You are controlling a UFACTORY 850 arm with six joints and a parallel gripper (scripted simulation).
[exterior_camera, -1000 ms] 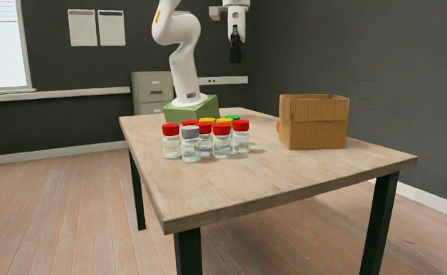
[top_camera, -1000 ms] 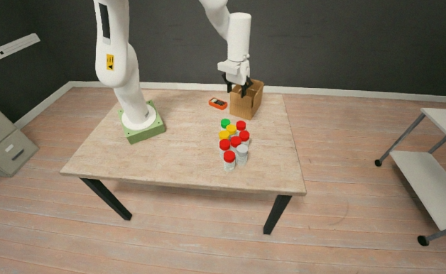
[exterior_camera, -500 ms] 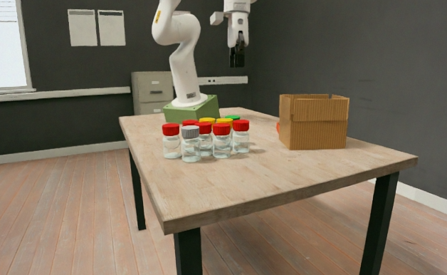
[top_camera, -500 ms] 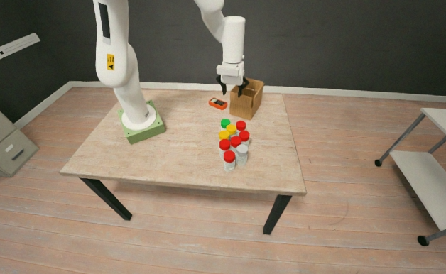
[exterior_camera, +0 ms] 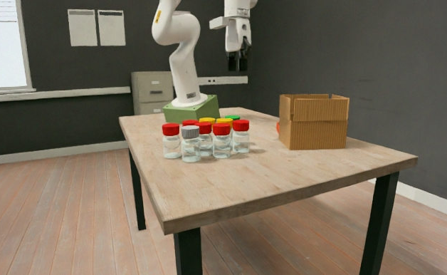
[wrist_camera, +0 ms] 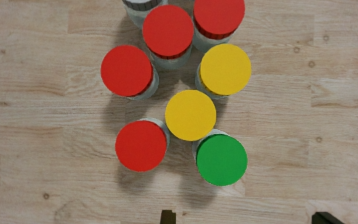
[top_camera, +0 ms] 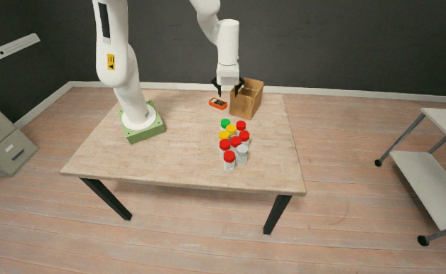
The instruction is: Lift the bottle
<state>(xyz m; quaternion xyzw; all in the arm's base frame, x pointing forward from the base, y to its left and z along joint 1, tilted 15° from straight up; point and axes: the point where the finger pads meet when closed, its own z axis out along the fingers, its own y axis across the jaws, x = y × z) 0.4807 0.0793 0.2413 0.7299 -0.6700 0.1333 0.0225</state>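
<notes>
The green-capped bottle lies 10 mm behind my hand, 10 mm to the right of it and 230 mm below it. Round my hand: orange device 100 mm behind, 280 mm to the left, 260 mm below; then grey-capped bottle 90 mm ahead, 200 mm to the right, 230 mm below.
</notes>
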